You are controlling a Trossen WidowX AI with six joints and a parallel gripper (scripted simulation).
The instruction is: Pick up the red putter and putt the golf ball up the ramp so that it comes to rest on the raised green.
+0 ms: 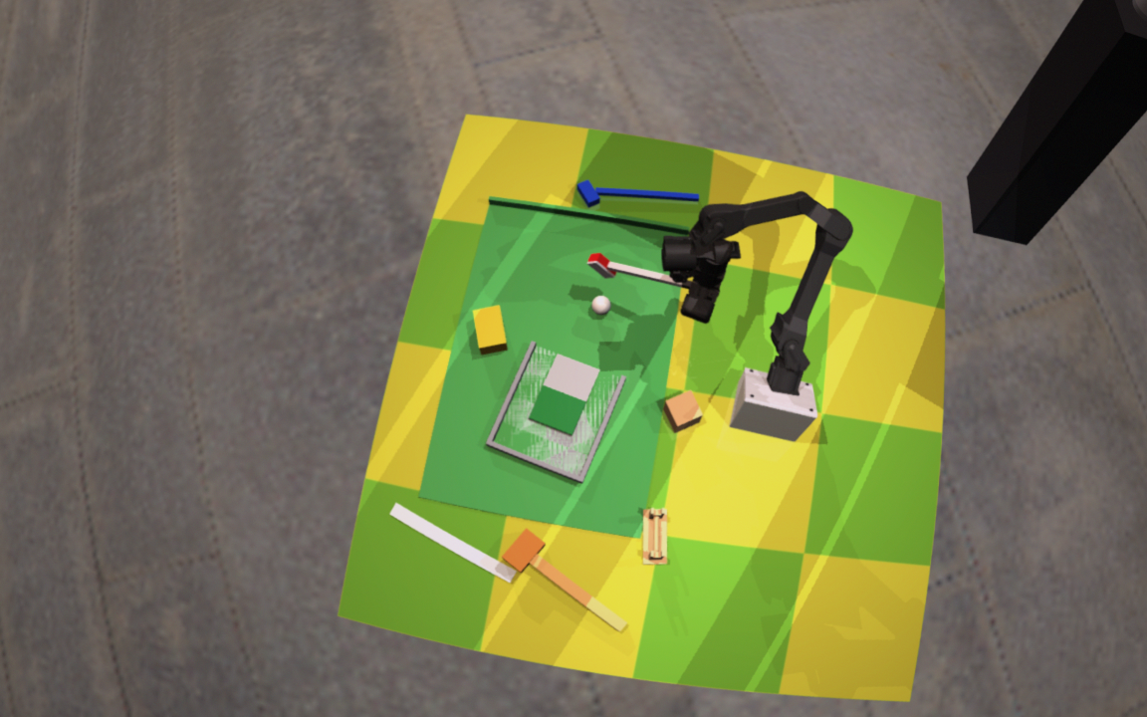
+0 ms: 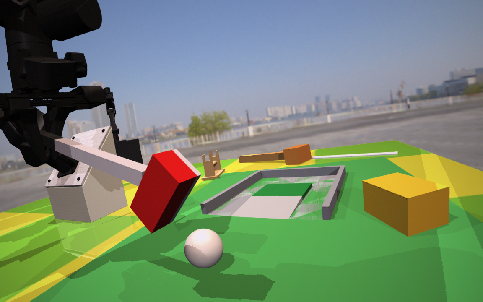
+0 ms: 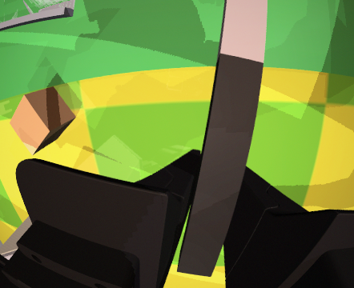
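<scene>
Right now the red putter is 12 cm ahead of my gripper tip and 2 cm to the right of it. Also, from my gripper tip: white golf ball 21 cm ahead, 12 cm below; brown cube 1 cm ahead, 22 cm to the left, 11 cm below; blue putter 17 cm ahead, 30 cm to the right, 13 cm below.
</scene>
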